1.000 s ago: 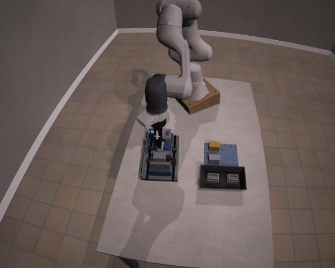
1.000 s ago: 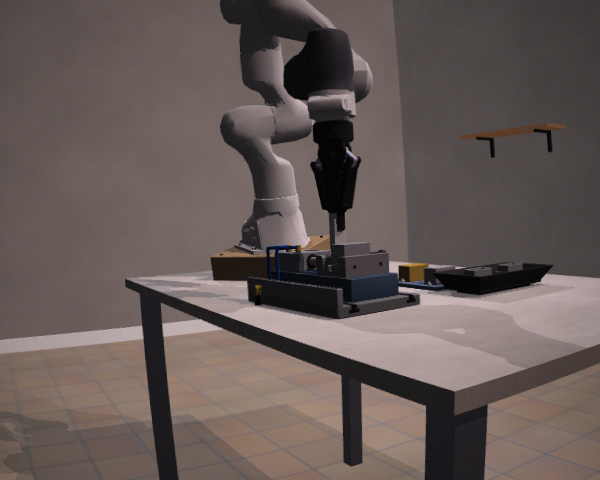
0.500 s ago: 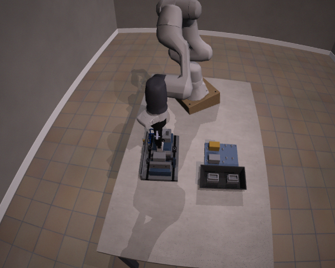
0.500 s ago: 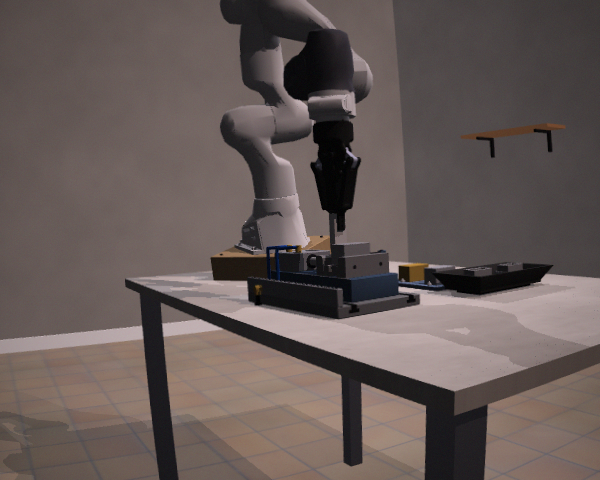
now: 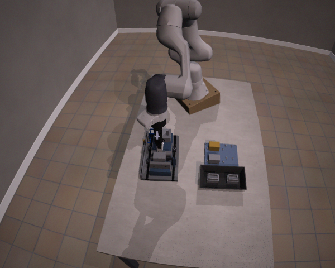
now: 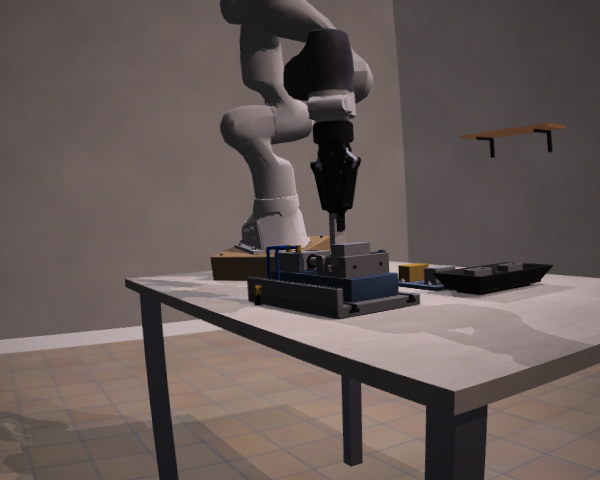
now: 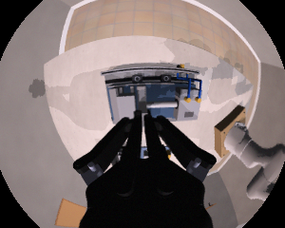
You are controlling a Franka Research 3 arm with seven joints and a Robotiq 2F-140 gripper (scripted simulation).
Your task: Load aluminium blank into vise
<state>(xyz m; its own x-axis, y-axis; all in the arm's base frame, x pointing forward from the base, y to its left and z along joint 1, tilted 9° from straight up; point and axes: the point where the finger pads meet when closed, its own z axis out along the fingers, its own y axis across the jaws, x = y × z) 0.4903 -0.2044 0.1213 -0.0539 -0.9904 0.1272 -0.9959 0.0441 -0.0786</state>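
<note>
Now: the dark rail 100 mm below my hand, 90 mm to the right of it and 40 mm behind it. From my hand the other things lie so: brass blank (300 mm to the left, 110 mm below, 90 mm behind).
</note>
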